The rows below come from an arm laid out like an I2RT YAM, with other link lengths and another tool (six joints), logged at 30 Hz.
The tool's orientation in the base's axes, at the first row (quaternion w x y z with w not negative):
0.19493, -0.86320, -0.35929, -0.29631
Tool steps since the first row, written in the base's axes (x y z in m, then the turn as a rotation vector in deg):
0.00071, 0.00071, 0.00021, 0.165, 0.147, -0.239
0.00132, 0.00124, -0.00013, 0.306, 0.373, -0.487
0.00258, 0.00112, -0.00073, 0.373, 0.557, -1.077
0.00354, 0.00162, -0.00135, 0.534, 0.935, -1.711
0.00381, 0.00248, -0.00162, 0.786, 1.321, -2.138
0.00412, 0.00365, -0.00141, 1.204, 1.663, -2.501
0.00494, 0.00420, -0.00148, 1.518, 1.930, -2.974
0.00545, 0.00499, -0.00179, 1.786, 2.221, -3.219
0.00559, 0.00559, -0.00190, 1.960, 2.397, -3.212
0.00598, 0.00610, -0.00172, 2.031, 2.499, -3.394
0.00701, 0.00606, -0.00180, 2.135, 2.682, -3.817
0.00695, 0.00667, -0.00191, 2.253, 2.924, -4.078
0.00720, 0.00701, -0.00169, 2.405, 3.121, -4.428
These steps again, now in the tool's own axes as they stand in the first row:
0.00090, 0.00002, 0.00050, 0.012, 0.053, 0.321
0.00129, 0.00016, 0.00127, 0.044, 0.037, 0.683
0.00155, 0.00124, 0.00212, -0.209, 0.037, 1.251
0.00194, 0.00169, 0.00322, -0.341, -0.018, 1.993
0.00235, 0.00135, 0.00399, -0.281, -0.037, 2.618
0.00326, 0.00078, 0.00459, -0.109, 0.088, 3.233
0.00395, 0.00102, 0.00525, -0.104, 0.199, 3.850
0.00444, 0.00091, 0.00611, 0.035, 0.233, 4.293
0.00475, 0.00063, 0.00657, 0.227, 0.243, 4.449
0.00534, 0.00055, 0.00686, 0.200, 0.250, 4.668
0.00586, 0.00135, 0.00728, 0.075, 0.257, 5.123
0.00606, 0.00091, 0.00768, 0.094, 0.215, 5.496
0.00651, 0.00084, 0.00779, 0.052, 0.239, 5.922

